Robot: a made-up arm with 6 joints. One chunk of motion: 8 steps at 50 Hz.
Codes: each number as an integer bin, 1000 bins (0 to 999) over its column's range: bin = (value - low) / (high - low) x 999, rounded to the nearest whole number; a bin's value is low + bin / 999 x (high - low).
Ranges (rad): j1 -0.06..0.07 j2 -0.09..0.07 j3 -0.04..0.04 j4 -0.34..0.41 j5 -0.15..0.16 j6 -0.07..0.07
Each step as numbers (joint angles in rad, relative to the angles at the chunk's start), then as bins.
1 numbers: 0.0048 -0.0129 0.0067 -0.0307 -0.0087 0.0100
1 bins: 498 481 583 412 455 571
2 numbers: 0.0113 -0.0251 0.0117 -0.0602 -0.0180 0.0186
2 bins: 548 405 646 373 425 632
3 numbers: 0.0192 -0.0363 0.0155 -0.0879 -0.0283 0.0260
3 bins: 609 335 693 336 392 685
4 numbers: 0.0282 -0.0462 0.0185 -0.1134 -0.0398 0.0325
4 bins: 678 273 731 302 355 731
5 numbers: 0.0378 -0.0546 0.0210 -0.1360 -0.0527 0.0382
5 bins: 752 221 762 272 314 772
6 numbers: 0.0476 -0.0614 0.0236 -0.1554 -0.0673 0.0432
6 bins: 827 179 794 246 267 808
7 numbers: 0.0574 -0.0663 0.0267 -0.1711 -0.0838 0.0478
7 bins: 902 148 833 225 213 841
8 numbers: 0.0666 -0.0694 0.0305 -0.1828 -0.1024 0.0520
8 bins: 973 129 880 209 153 871
